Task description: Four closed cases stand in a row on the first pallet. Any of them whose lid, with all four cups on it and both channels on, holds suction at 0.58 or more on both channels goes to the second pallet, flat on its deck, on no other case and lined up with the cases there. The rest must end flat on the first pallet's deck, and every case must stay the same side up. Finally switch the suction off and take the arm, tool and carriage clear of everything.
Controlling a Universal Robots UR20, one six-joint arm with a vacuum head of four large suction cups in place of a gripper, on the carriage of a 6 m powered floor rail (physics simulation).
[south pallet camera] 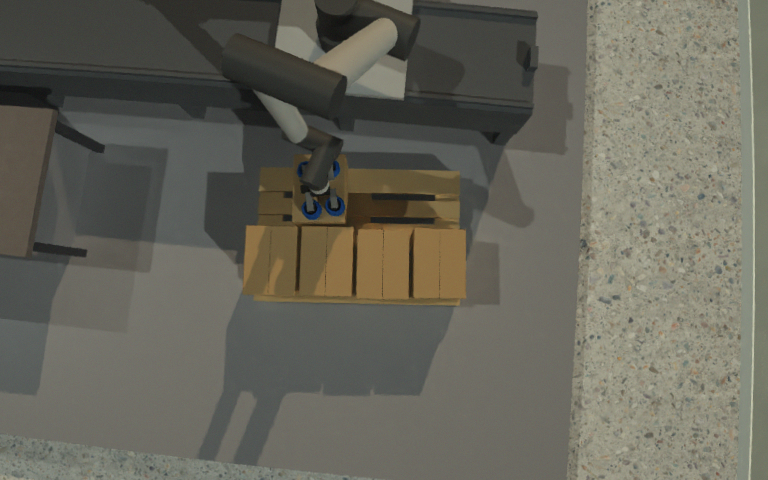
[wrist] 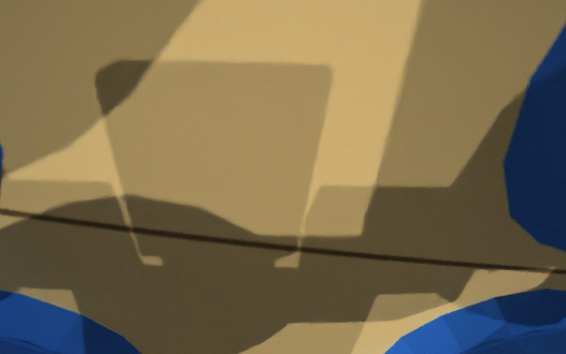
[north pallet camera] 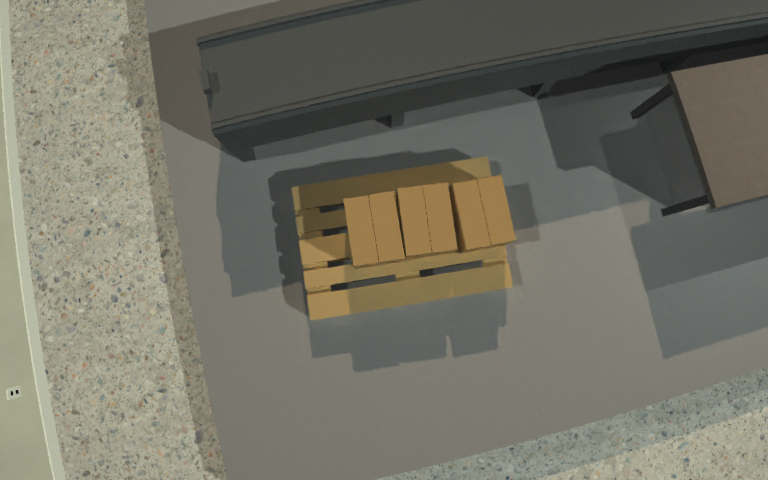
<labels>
A case (south pallet camera: 340, 183): 245 cm from the lens. A pallet (south pallet camera: 362, 183): 272 cm from the lens. A case (south pallet camera: 272, 253) is 249 cm from the lens.
</labels>
